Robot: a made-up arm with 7 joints. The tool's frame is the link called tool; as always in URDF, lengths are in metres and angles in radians. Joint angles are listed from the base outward. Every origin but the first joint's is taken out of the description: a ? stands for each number. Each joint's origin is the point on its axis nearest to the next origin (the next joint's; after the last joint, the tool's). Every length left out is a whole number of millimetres.
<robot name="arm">
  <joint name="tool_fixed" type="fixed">
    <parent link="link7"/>
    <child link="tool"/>
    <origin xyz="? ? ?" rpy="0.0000 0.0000 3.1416"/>
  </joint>
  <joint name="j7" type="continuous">
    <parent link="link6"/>
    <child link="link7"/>
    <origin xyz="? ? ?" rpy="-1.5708 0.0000 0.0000"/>
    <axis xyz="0 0 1"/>
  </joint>
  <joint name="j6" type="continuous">
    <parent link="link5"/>
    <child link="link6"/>
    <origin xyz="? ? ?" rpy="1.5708 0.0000 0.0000"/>
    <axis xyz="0 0 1"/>
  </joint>
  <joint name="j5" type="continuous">
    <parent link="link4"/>
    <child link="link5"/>
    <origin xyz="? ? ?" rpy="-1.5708 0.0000 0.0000"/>
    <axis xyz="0 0 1"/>
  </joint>
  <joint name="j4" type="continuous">
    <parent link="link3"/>
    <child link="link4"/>
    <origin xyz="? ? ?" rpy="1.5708 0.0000 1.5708"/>
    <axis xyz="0 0 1"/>
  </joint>
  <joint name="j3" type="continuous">
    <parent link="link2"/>
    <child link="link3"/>
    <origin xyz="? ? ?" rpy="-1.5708 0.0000 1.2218"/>
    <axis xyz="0 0 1"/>
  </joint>
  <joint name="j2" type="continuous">
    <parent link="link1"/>
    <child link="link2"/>
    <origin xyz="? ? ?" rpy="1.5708 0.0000 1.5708"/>
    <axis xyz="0 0 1"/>
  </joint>
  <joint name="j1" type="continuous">
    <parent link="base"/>
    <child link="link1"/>
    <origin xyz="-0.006 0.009 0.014" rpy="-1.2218 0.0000 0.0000"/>
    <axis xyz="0 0 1"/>
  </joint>
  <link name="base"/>
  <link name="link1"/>
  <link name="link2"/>
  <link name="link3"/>
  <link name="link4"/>
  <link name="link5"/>
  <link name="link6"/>
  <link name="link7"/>
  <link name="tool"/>
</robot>
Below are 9 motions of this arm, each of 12 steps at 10 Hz.
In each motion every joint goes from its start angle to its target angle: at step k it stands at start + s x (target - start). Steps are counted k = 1, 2, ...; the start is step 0. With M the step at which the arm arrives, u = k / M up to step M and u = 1 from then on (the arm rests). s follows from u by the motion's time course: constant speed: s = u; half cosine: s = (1 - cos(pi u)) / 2; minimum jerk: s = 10 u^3 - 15 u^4 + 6 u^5.
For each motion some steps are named. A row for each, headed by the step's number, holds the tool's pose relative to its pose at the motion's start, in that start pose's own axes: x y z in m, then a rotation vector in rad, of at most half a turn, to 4 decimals.
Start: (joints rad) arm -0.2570 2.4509 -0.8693 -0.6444 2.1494 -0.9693 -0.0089
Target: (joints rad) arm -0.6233 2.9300 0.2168 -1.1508 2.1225 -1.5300 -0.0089
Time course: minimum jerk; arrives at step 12
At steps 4, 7, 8, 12:
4: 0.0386 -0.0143 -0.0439 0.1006 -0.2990 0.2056
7: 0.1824 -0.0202 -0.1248 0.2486 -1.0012 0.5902
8: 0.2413 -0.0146 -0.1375 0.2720 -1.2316 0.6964
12: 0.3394 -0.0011 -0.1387 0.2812 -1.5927 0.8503

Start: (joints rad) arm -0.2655 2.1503 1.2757 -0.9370 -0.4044 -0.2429 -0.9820
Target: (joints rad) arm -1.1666 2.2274 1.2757 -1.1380 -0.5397 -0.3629 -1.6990
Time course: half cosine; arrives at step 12
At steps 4, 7, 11, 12:
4: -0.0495 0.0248 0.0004 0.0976 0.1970 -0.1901
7: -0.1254 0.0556 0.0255 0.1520 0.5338 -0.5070
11: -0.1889 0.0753 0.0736 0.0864 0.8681 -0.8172
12: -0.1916 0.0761 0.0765 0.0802 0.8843 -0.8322

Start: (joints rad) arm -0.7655 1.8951 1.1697 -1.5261 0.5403 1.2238 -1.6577
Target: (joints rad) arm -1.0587 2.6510 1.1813 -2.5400 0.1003 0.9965 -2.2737
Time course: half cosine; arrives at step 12
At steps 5, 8, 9, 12:
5: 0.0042 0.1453 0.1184 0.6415 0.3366 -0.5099
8: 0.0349 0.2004 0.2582 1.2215 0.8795 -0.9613
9: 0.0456 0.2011 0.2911 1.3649 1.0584 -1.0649
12: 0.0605 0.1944 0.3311 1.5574 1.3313 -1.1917

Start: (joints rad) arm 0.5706 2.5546 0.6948 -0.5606 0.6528 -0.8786 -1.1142
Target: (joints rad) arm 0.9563 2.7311 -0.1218 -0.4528 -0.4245 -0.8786 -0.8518
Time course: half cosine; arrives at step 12
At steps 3, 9, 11, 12:
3: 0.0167 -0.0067 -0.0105 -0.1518 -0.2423 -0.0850
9: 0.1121 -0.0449 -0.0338 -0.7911 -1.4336 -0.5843
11: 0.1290 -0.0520 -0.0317 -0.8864 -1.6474 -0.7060
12: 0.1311 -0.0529 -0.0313 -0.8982 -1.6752 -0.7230

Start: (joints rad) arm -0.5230 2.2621 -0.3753 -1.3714 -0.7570 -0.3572 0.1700
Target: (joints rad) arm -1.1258 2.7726 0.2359 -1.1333 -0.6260 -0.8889 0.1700
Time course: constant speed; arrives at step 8
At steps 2, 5, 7, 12:
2: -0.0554 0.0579 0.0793 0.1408 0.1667 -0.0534
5: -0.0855 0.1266 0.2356 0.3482 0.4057 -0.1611
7: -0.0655 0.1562 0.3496 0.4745 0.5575 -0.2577
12: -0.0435 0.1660 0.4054 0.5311 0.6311 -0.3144

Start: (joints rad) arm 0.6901 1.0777 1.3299 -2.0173 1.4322 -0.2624 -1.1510
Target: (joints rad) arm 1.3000 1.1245 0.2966 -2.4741 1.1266 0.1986 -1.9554
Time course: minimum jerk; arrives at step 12
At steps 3, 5, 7, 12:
3: 0.0080 -0.0104 0.0120 -0.2028 0.0149 -0.0737
5: 0.0325 -0.0271 0.0512 -0.6680 -0.0109 -0.2155
7: 0.0782 -0.0246 0.1127 -1.2096 -0.1565 -0.2987
12: 0.1523 0.0154 0.1728 -1.7044 -0.4378 -0.2166

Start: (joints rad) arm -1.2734 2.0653 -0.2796 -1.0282 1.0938 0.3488 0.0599
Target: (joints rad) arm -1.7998 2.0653 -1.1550 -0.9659 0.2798 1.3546 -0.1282
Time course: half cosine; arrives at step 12
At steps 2, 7, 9, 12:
2: -0.0034 0.0048 0.0047 0.0271 0.0889 -0.0742
7: -0.0164 0.0326 0.0445 0.3258 0.8240 -0.6510
9: -0.0170 0.0353 0.0575 0.4860 1.0993 -0.8539
12: -0.0173 0.0343 0.0646 0.6069 1.2685 -0.9759

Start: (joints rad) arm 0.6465 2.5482 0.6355 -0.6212 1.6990 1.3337 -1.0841
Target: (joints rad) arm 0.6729 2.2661 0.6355 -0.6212 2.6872 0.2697 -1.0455
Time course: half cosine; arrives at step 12
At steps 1, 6, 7, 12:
1: -0.0013 -0.0008 -0.0022 0.0051 -0.0226 0.0083
6: -0.0365 -0.0269 -0.0562 0.1894 -0.5967 0.3860
7: -0.0460 -0.0352 -0.0687 0.2514 -0.7207 0.5297
12: -0.0739 -0.0620 -0.1005 0.4537 -0.9764 1.0213

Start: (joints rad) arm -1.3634 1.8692 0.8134 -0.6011 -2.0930 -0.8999 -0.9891
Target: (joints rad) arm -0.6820 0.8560 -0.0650 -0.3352 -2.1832 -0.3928 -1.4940
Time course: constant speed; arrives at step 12
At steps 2, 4, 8, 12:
2: 0.0880 0.0718 -0.0488 0.1028 -0.2303 -0.1743
4: 0.1899 0.1414 -0.0627 0.2287 -0.4420 -0.3629
8: 0.3962 0.2539 0.0152 0.5640 -0.7890 -0.7521
12: 0.5454 0.3155 0.2039 1.0223 -0.9925 -1.0965

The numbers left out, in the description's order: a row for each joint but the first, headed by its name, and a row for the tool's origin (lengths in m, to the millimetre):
tool: 0.019 -0.029 0.000
j7: 0.008 -0.017 0.000
j6: 0.019 -0.008 0.000
j5: 0.032 -0.146 0.000
j4: -0.051 -0.032 0.000
j3: 0.334 -0.118 0.000
j2: 0.018 0.017 0.000

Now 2 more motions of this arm.
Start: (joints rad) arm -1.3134 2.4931 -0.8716 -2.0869 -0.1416 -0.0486 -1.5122
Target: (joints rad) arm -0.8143 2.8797 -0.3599 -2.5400 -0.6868 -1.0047 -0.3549
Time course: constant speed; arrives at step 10
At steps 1, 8, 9, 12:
1: -0.0178 0.0069 0.0038 0.1293 -0.0342 0.0174
8: -0.1224 0.0796 -0.0131 0.7778 -0.8845 0.0569
9: -0.1314 0.0937 -0.0195 0.7964 -1.0680 0.0326
12: -0.1383 0.1082 -0.0260 0.7889 -1.2564 -0.0049

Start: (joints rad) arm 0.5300 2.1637 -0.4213 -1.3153 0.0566 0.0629 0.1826
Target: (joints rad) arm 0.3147 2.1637 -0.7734 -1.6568 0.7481 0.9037 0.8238
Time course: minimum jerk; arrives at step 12
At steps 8, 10, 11, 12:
8: 0.0013 -0.0754 0.0333 -0.1630 0.5965 0.9308
10: 0.0087 -0.0909 0.0453 -0.2110 0.7745 1.0855
11: 0.0102 -0.0934 0.0476 -0.2193 0.8074 1.1095
12: 0.0105 -0.0938 0.0480 -0.2207 0.8129 1.1135

